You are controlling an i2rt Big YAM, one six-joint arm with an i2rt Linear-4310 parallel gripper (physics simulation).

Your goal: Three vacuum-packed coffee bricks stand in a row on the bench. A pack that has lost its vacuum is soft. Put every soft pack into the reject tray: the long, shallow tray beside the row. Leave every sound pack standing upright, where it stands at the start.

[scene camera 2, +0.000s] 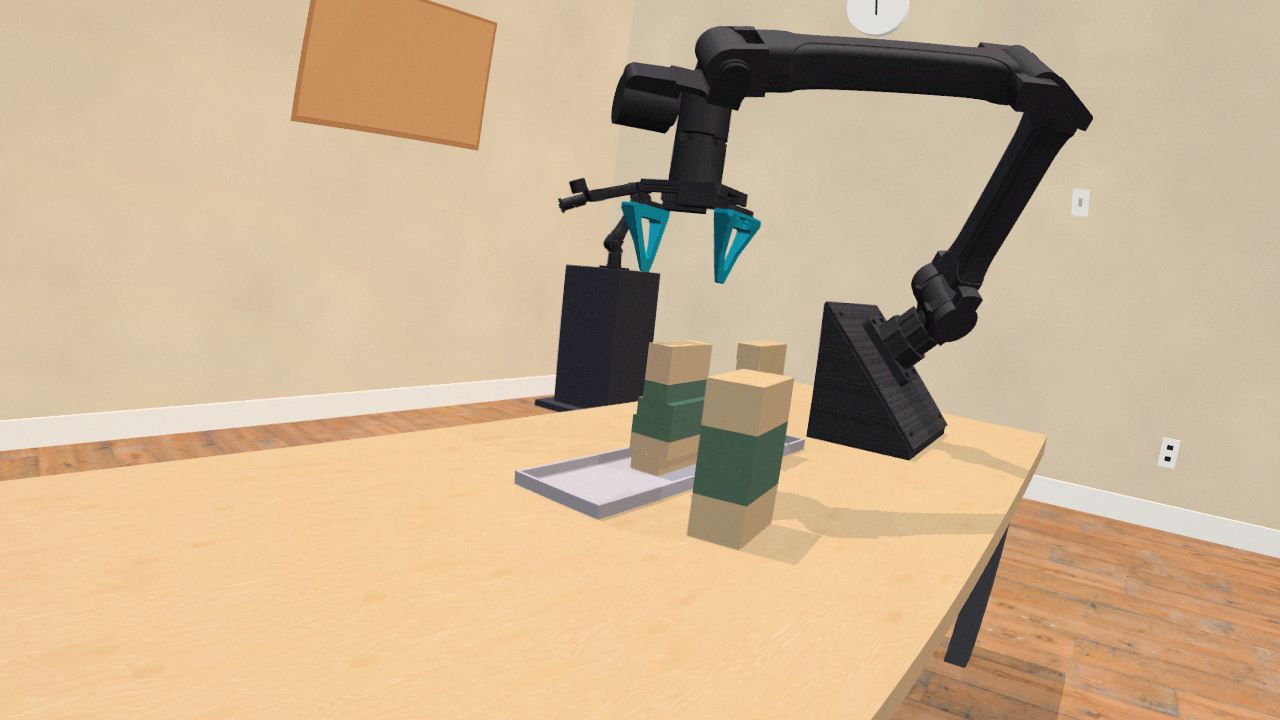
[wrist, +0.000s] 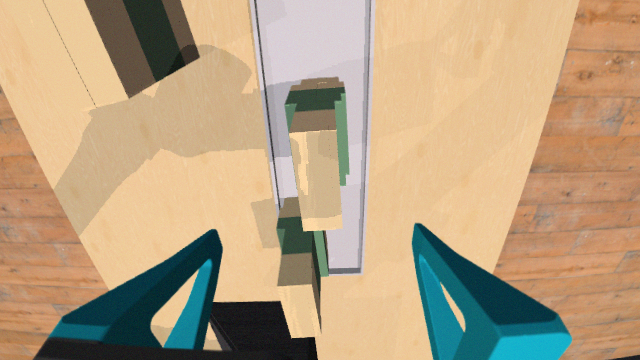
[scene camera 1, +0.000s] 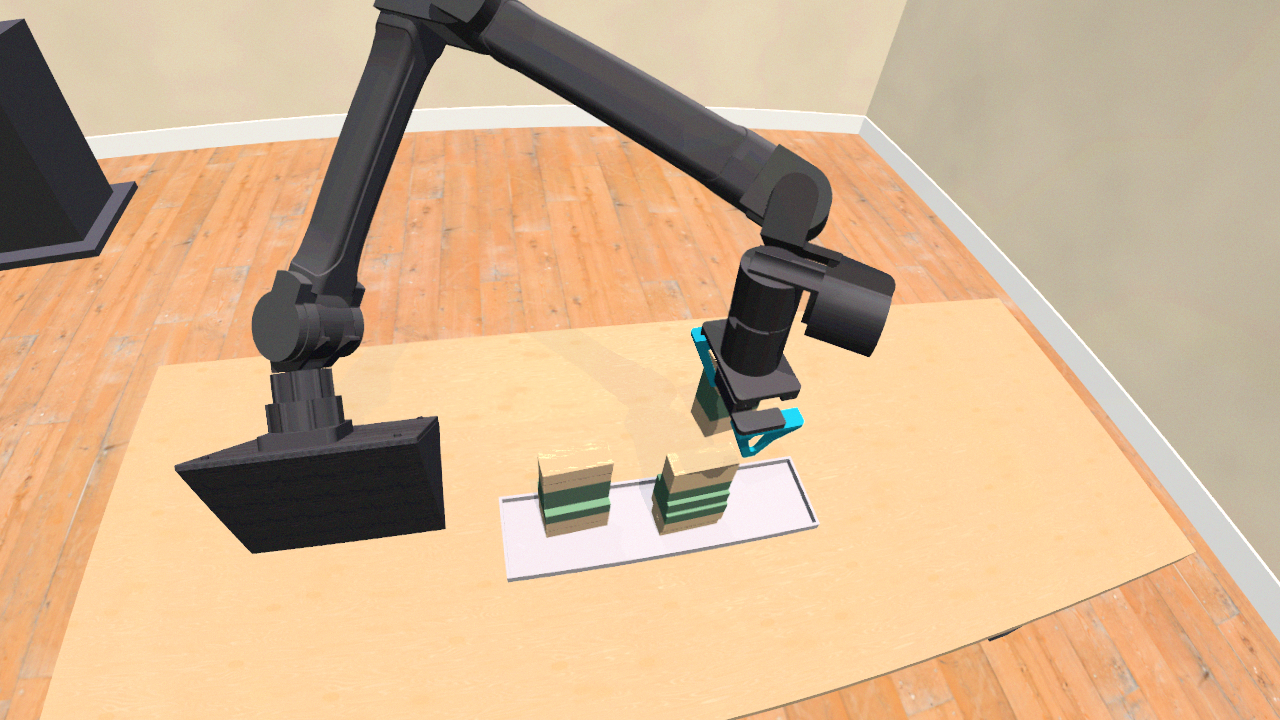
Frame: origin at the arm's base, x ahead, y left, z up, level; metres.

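Where they show: gripper, fingertip midpoint: [scene camera 2: 680, 277] [wrist: 314, 236] [scene camera 1: 731, 419]; arm's base at its link origin: [scene camera 2: 887, 352] [scene camera 1: 309, 440].
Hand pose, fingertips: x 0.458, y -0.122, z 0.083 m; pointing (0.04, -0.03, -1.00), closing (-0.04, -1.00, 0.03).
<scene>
Things, the pixels of their centre, and the offset from my fingertips. Level surfaces: height alone.
- green pack at the middle of its body: [wrist: 320, 142] [scene camera 2: 674, 406] [scene camera 1: 693, 489] dx -0.016, dy -0.001, dz -0.142 m
- second uneven pack at the middle of its body: [wrist: 303, 260] [scene camera 1: 574, 488] [scene camera 2: 756, 398] dx -0.159, dy +0.033, dz -0.142 m
- third pack at the middle of its body: [scene camera 2: 742, 456] [wrist: 125, 31] [scene camera 1: 731, 389] dx +0.096, dy +0.143, dz -0.145 m
- bench at its surface level: dz -0.215 m
My gripper [scene camera 1: 731, 419] [scene camera 2: 682, 275] [wrist: 314, 236] is open, its cyan fingers wide apart and empty, well above the packs. Below it, a tan and green pack [scene camera 1: 695, 492] [scene camera 2: 673, 413] [wrist: 320, 175] with stepped, bulging sides stands upright in the long, shallow reject tray [scene camera 1: 774, 501] [scene camera 2: 577, 484] [wrist: 315, 35]. A second uneven pack [scene camera 1: 575, 495] [scene camera 2: 760, 356] [wrist: 295, 237] stands upright towards the tray's end nearer the arm's base, partly hidden in the second scene view. A third pack [scene camera 1: 706, 407] [scene camera 2: 741, 458] [wrist: 150, 37] with flat, smooth sides stands upright on the bench beside the tray, partly behind my gripper in the first scene view.
The black wedge-shaped arm base [scene camera 1: 344, 497] [scene camera 2: 863, 389] stands on the bench [scene camera 1: 358, 626] [scene camera 2: 358, 582], near the tray's end that holds the second pack. A dark pedestal [scene camera 1: 44, 152] [scene camera 2: 595, 340] with another small arm stands on the floor beyond the bench.
</scene>
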